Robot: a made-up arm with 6 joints. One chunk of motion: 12 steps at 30 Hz.
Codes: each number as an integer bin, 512 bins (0 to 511) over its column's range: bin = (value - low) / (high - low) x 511, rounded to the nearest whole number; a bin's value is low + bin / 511 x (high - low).
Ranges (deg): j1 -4..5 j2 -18..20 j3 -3..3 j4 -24..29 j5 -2..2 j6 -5..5
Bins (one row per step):
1: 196 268 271 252 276 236
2: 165 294 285 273 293 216
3: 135 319 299 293 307 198
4: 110 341 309 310 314 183
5: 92 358 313 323 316 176
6: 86 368 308 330 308 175
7: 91 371 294 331 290 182
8: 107 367 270 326 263 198
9: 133 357 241 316 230 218
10: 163 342 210 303 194 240
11: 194 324 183 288 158 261
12: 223 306 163 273 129 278
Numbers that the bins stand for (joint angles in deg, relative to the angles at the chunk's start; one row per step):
1: -0.55 1.93 0.18 2.14 0.16 -0.38
2: -1.09 3.86 0.35 4.32 0.29 -0.77
3: -1.62 5.72 0.51 6.39 0.40 -1.13
4: -2.06 7.36 0.63 8.15 0.46 -1.42
5: -2.38 8.62 0.68 9.50 0.47 -1.56
6: -2.49 9.37 0.62 10.23 0.41 -1.58
7: -2.40 9.59 0.45 10.33 0.27 -1.44
8: -2.12 9.29 0.17 9.81 0.06 -1.13
9: -1.66 8.55 -0.17 8.77 -0.20 -0.73
10: -1.13 7.43 -0.53 7.43 -0.48 -0.30
11: -0.58 6.09 -0.85 5.87 -0.76 0.11
12: -0.07 4.76 -1.09 4.32 -0.99 0.44

